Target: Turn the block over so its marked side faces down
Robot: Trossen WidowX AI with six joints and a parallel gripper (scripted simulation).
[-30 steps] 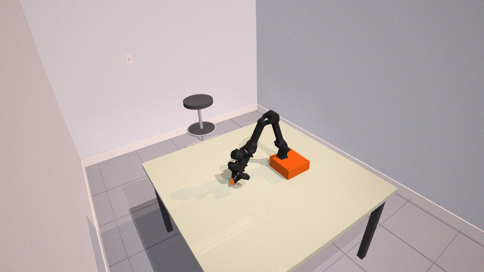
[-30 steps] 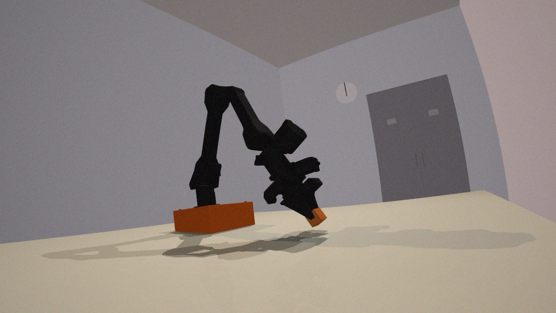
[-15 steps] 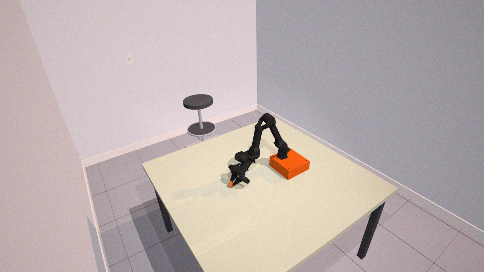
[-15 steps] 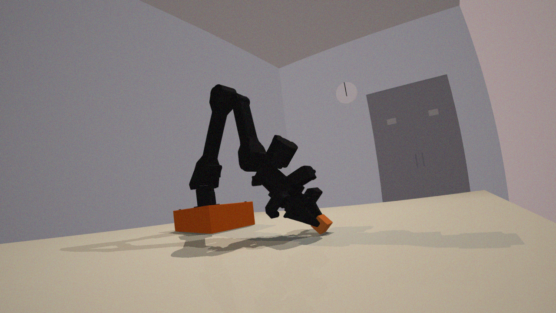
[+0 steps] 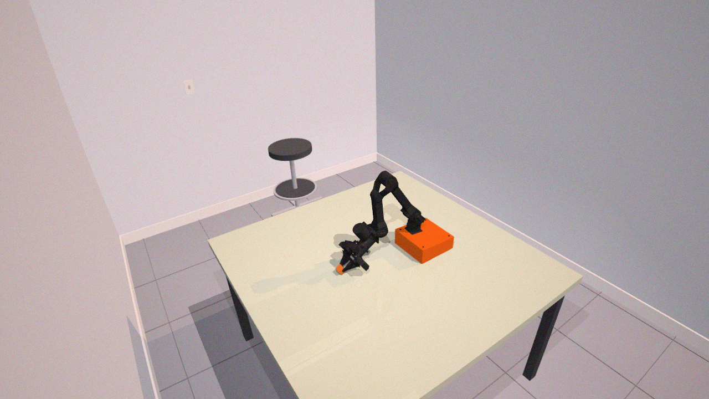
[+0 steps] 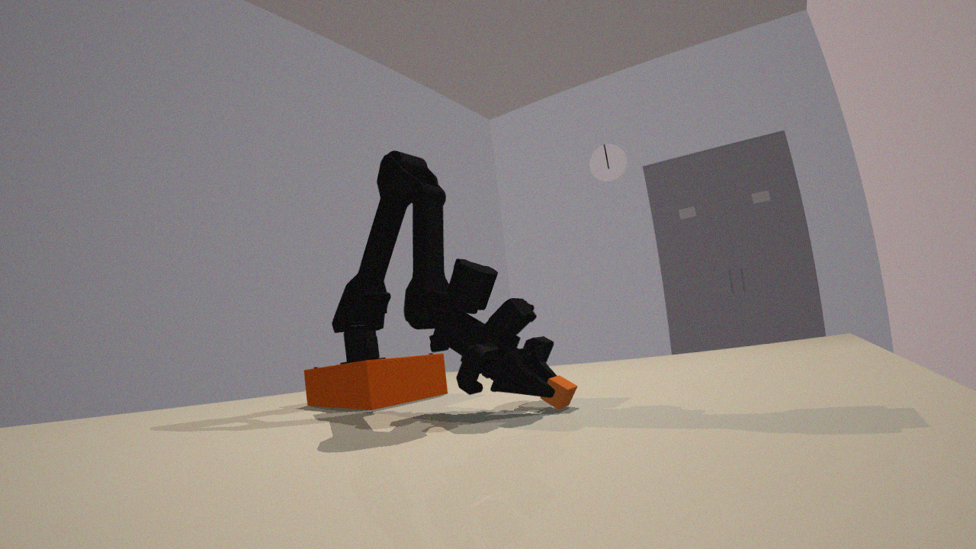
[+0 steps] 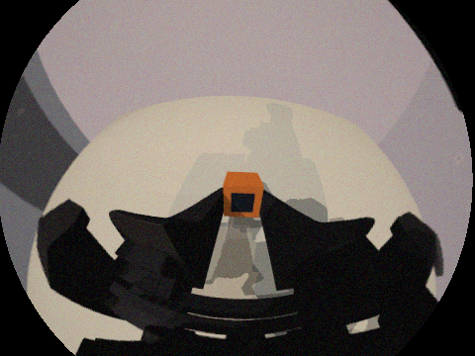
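My gripper tip is now 10 mm past the orange block.
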